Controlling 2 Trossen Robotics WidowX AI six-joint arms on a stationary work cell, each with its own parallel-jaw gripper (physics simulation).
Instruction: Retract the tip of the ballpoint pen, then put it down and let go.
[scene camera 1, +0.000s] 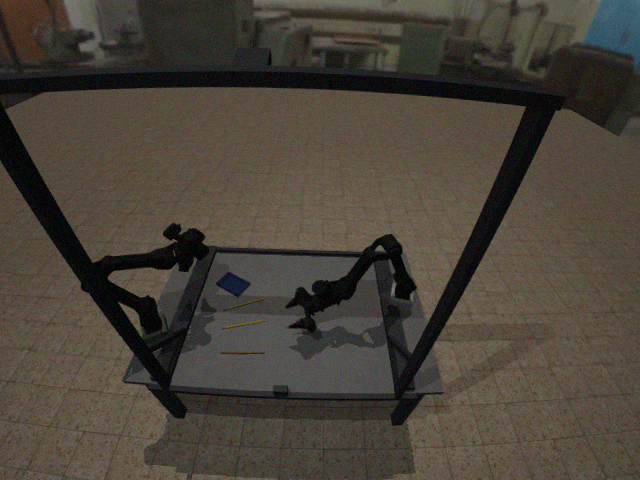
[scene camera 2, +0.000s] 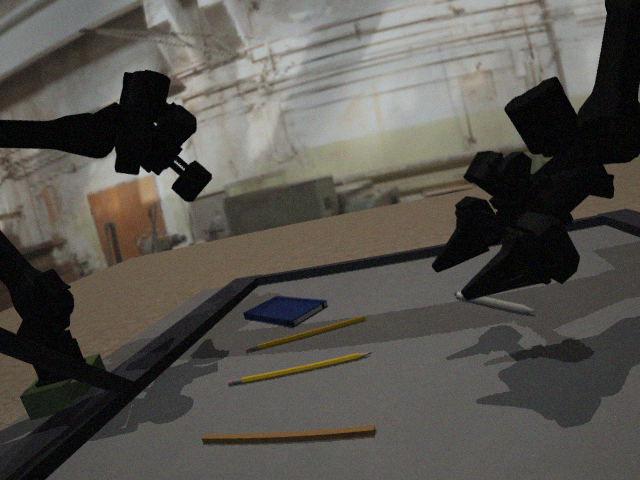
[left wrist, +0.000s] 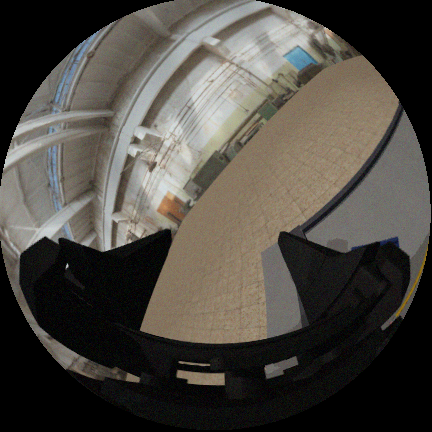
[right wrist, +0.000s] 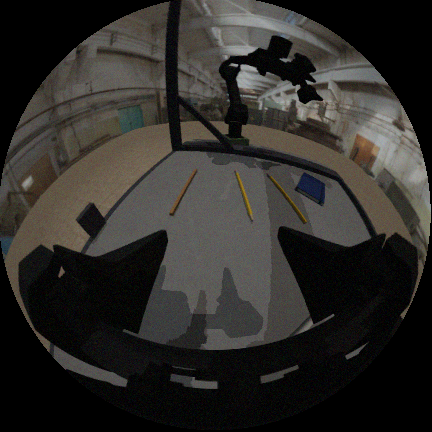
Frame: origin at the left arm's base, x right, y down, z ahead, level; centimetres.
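Seen in the pictures: left gripper, fingertip midpoint: (scene camera 2: 176, 161) (left wrist: 226, 236) (right wrist: 318, 90); right gripper, fingertip midpoint: (scene camera 1: 287, 317) (scene camera 2: 447, 281) (right wrist: 223, 234); left arm's base at its link origin: (scene camera 1: 153, 326) (right wrist: 233, 136); right arm's base at its link origin: (scene camera 1: 402, 293).
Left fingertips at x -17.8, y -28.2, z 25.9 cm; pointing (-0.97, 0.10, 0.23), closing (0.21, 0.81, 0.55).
Note:
Offsets run from my left fingertips to a thing's top centre. "*": to the spot under its first point.
The white ballpoint pen @(dz +37.4, dx +34.9, dy +30.9 cm) (scene camera 2: 498, 304) lies on the grey table at the right in scene camera 2, its narrow grey end pointing right. Its dark end is beside a right fingertip; whether they touch is unclear, and the tip is too small to judge. In scene camera 1 the pen does not show clearly. A pale sliver @(* dz +36.8, dx +35.5, dy +31.4 cm) (right wrist: 303, 325) at the right finger in the right wrist view may be the pen. My right gripper (scene camera 1: 289, 316) (scene camera 2: 450, 282) (right wrist: 223, 234) is open and empty, low over the table near the pen. My left gripper (left wrist: 226, 236) is open and empty, raised at the left, away from the pen.
A blue notebook @(dz +12.2, dx +8.1, dy +31.0 cm) (scene camera 1: 233, 284) (scene camera 2: 285, 310) (right wrist: 311, 188), two yellow pencils @(dz +12.5, dx +21.8, dy +31.5 cm) (scene camera 2: 310, 333) @(dz +8.7, dx +31.8, dy +31.4 cm) (scene camera 2: 305, 367) and an orange stick @(dz +3.7, dx +44.0, dy +31.5 cm) (scene camera 1: 242, 352) (scene camera 2: 289, 435) (right wrist: 183, 192) lie left of the right gripper in both scene views. Dark frame posts (scene camera 1: 480, 232) stand around the table.

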